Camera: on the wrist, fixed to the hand. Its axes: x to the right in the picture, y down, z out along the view.
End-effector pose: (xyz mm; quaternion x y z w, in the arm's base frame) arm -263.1 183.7 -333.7 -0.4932 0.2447 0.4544 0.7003
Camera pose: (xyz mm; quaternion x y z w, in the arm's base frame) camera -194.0 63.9 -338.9 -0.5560 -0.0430 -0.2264 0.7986
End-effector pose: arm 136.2 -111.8 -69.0 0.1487 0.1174 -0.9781 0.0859
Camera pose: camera 164.3 -12.7 -161.4 -0.1666 -0.1580 0.7467 0.6243
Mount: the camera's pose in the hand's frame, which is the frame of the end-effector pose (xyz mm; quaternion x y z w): -10.9 -70.3 -118.7 0.0403 0.1388 -0.6787 0.7200
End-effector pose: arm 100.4 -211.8 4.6 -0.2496 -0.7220 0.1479 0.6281
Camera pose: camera 205.5 -288.1 52.4 0.3151 -0.5961 -0.3254 0.6629
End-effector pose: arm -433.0 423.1 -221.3 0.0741 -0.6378 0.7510 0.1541
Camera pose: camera -389.7 547.8 -179.7 0.3882 -0.3573 0.4721 0.7062
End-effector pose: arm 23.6 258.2 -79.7 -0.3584 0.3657 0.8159 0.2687
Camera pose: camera 125.5 203.9 -156.1 -0.6087 0.0902 0.3406 0.7109
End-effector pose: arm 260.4 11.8 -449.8 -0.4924 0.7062 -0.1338 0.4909
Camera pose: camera 202.5 -47.8 -339.2 -0.7955 0.2370 -0.5263 0.1845
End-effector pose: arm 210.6 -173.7 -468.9 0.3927 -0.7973 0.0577 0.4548
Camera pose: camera 342.0 -162.3 -427.1 0.8342 -0.2421 -0.1805 0.4615
